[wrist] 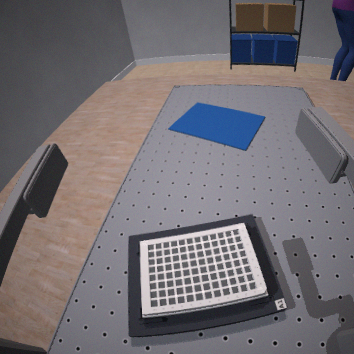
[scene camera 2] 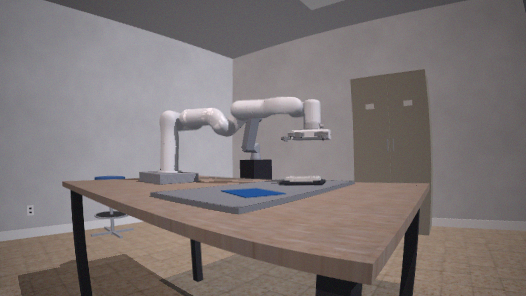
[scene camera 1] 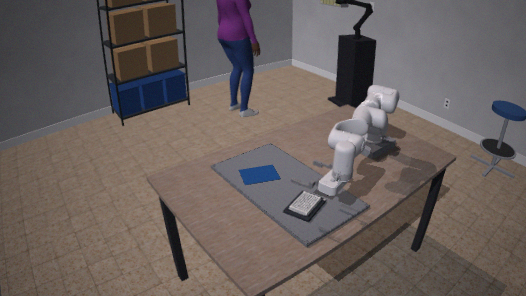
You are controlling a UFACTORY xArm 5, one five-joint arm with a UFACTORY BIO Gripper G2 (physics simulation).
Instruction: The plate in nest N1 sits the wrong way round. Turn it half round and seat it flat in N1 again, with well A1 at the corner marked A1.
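Observation:
The white plate [scene camera 1: 306,203] [scene camera 2: 302,178] [wrist: 200,270] lies in the black nest [scene camera 1: 296,215] [scene camera 2: 310,183] [wrist: 134,280] and looks level. In the wrist view, the A1 mark [wrist: 281,304] is at the nest's near right corner. The plate's near right corner, beside that mark, looks slightly cut. Its rim marks are too small to read. My gripper [scene camera 1: 312,173] [scene camera 2: 306,138] [wrist: 185,163] is open and empty, well above the plate, its two pads wide apart. In the wrist view the plate shows nearer than the pads.
The nest stands on the grey perforated board [scene camera 1: 270,192] [scene camera 2: 200,197] [wrist: 200,185] on the wooden table [scene camera 1: 215,220]. A flat blue sheet [scene camera 1: 259,174] [scene camera 2: 253,192] [wrist: 217,125] lies farther along the board. A person [scene camera 1: 240,55] stands on the floor beyond the table, near the shelf rack.

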